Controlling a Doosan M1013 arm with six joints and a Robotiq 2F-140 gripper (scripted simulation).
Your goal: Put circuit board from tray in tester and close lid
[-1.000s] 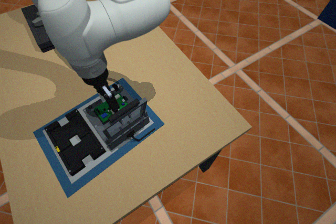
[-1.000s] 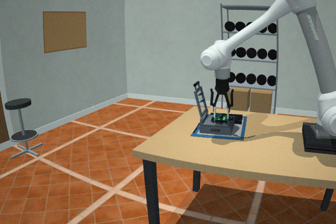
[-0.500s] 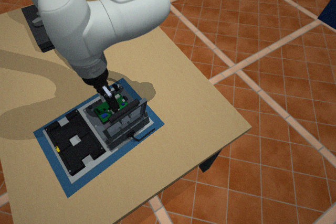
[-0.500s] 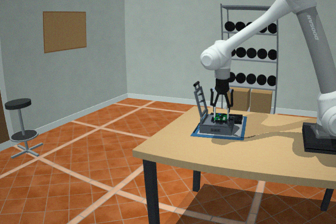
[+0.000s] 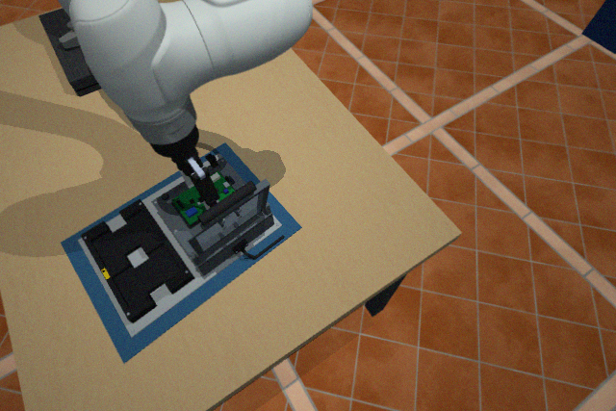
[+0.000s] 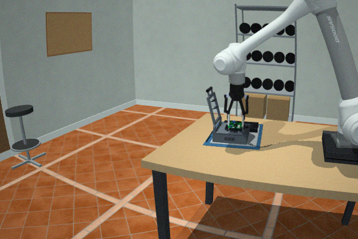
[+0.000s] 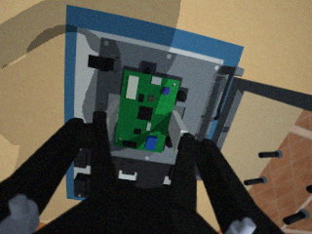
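My gripper is now 1 cm short of the pin plate, 1 cm to the right of it and 3 cm above it. Also, from my hand: latch hook (6 cm behind, 6 cm to the left, 1 cm below); then lid (13 cm ahead, 8 cm above).
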